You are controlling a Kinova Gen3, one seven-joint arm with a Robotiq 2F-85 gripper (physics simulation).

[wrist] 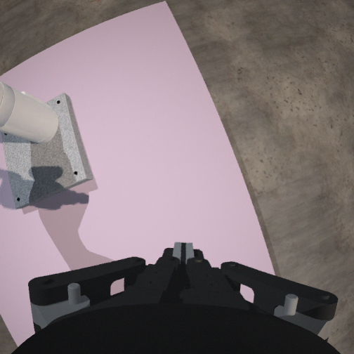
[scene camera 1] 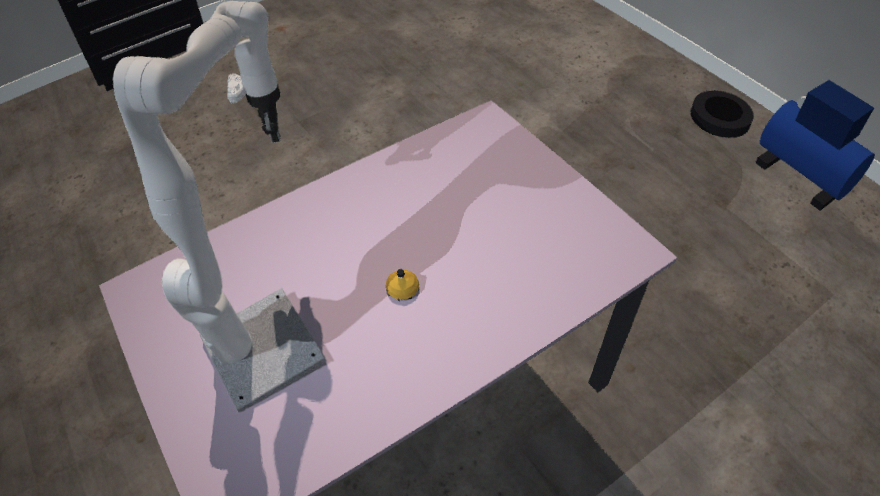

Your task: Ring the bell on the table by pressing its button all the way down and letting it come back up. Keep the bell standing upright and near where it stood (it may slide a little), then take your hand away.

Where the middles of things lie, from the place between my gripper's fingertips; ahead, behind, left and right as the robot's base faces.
Right now the yellow dome-shaped bell [scene camera 1: 405, 287] is 33 cm to the right of my hand, 30 cm below it and 12 cm ahead of it.
